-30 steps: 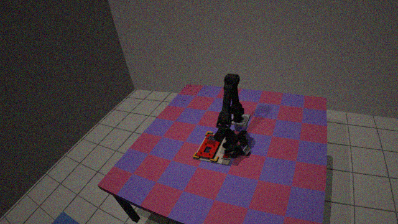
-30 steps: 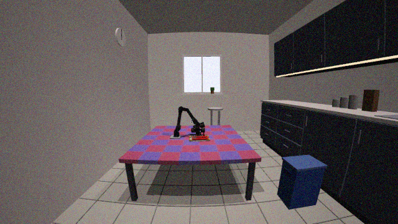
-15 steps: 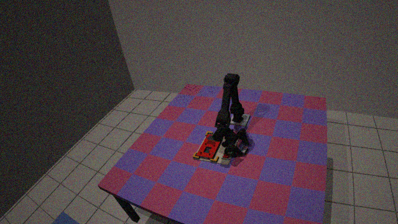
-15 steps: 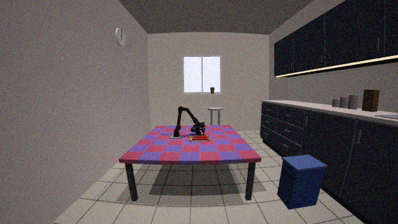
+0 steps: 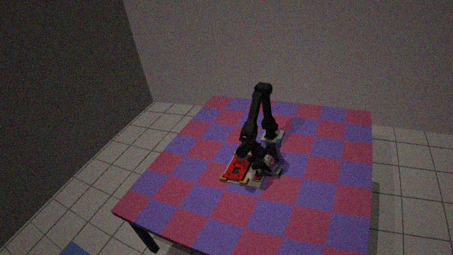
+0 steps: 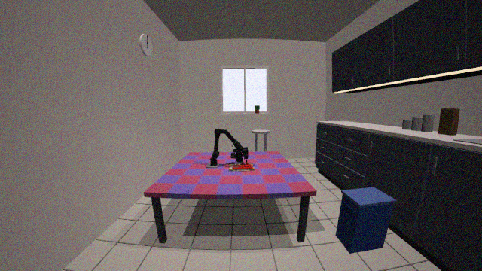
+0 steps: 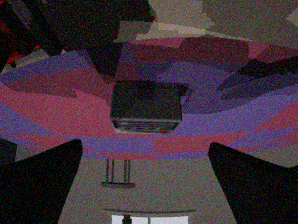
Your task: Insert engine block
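Right now the grey engine block is 1 cm to the left of my gripper tip and 4 cm below it.
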